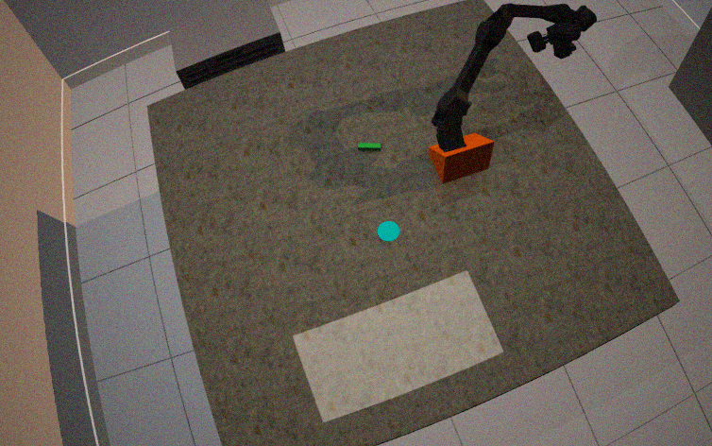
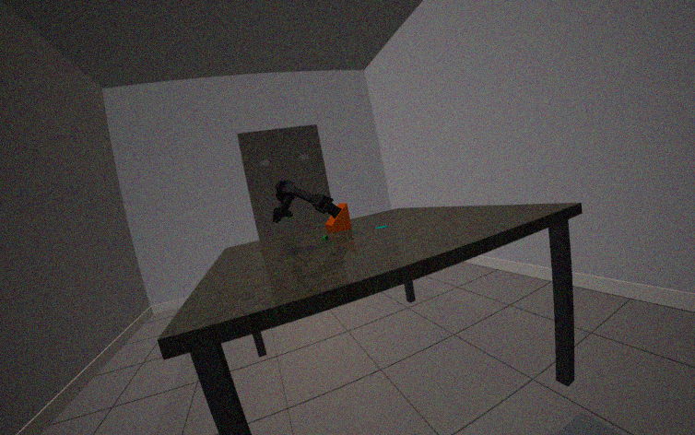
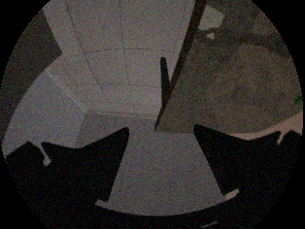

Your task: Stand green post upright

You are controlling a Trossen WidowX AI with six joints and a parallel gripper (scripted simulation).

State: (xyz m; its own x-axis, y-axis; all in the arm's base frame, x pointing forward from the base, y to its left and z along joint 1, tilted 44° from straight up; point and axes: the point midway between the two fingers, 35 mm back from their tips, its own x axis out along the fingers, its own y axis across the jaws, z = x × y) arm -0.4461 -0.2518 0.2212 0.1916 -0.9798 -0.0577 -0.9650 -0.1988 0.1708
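Right now the green post is 650 mm ahead of my gripper tip, 240 mm to the left of it and 90 mm below it. The rest, counted from my gripper tip: cyan circle 670 mm ahead, 510 mm to the left, 90 mm below.
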